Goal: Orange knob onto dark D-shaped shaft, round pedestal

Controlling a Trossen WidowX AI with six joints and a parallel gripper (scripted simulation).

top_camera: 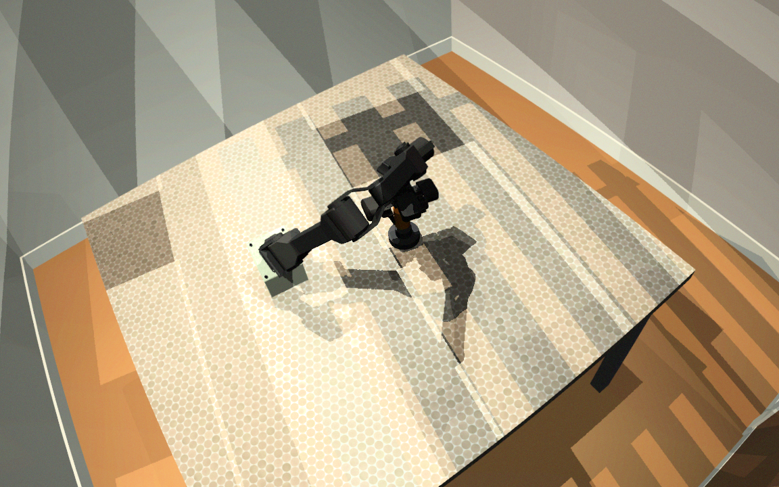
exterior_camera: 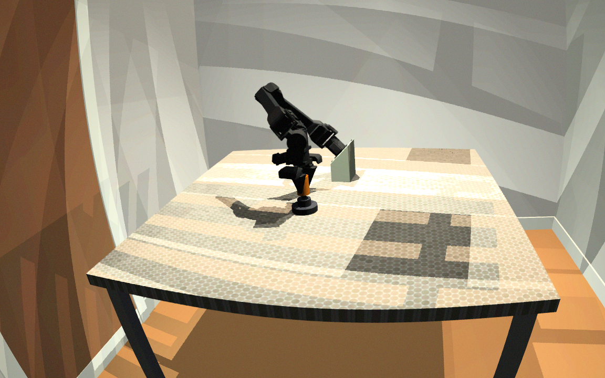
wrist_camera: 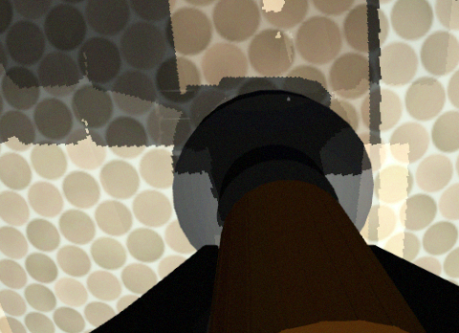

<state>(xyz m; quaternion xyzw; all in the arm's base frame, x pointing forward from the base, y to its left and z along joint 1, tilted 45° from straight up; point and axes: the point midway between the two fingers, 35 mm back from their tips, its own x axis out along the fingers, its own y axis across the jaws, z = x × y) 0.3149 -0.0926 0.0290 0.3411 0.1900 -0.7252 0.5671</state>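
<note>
My gripper tip is 40 mm above the dark round pedestal. The rest, counted from my gripper tip: orange knob: 20 mm above.
</note>
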